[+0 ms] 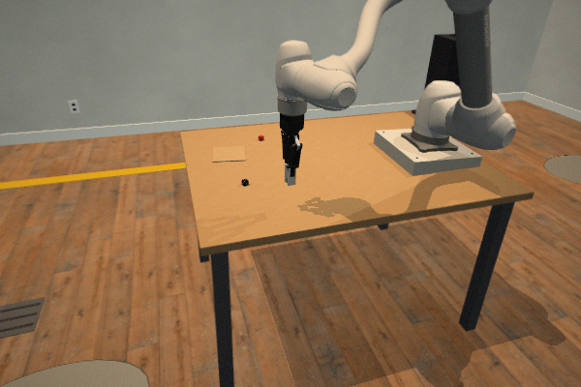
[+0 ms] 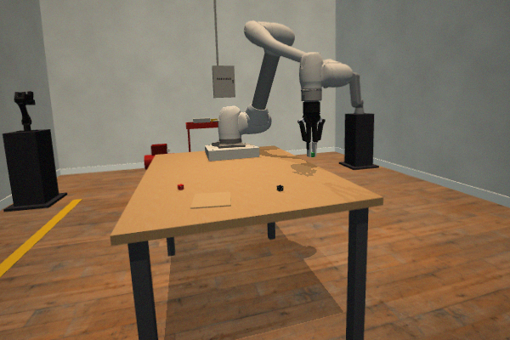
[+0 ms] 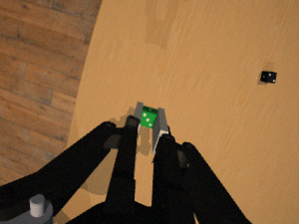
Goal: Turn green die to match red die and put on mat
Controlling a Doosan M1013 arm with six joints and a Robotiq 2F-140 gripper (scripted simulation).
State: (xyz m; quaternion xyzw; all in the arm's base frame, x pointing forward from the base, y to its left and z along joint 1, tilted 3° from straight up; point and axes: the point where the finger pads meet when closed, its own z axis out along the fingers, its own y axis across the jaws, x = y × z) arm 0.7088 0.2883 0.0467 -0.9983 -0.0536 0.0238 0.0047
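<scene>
Now: the tan mat 15 cm ahead of my hand, 46 cm to the right of it and 13 cm below it. Also, from my hand: black die (12 cm ahead, 19 cm to the right, 12 cm below); green die (2 cm below); red die (2 cm behind, 59 cm to the right, 12 cm below).
</scene>
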